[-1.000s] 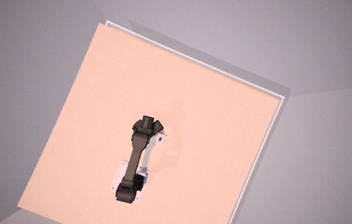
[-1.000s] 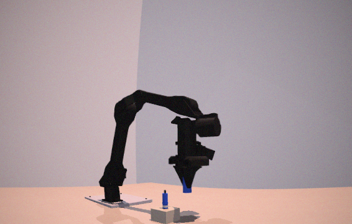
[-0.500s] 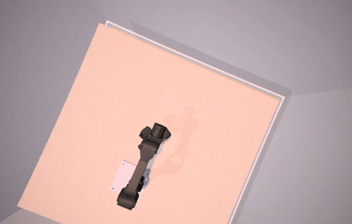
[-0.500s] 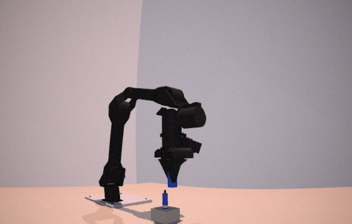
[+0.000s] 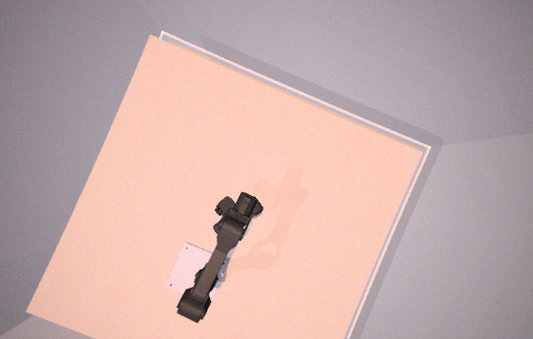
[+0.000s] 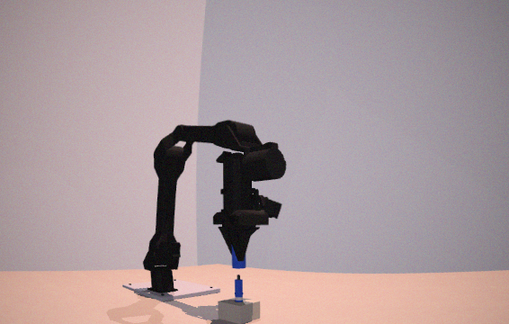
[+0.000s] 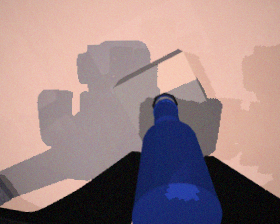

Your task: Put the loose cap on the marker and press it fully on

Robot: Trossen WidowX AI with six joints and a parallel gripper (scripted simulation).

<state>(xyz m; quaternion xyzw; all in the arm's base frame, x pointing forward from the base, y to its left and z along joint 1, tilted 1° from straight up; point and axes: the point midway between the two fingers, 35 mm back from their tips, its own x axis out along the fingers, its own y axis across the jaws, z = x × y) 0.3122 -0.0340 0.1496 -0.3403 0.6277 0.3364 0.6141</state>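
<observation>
Now: the holder block 110 mm below my gripper tip. The rest, counted from my gripper tip: blue cap (10 mm above).
</observation>
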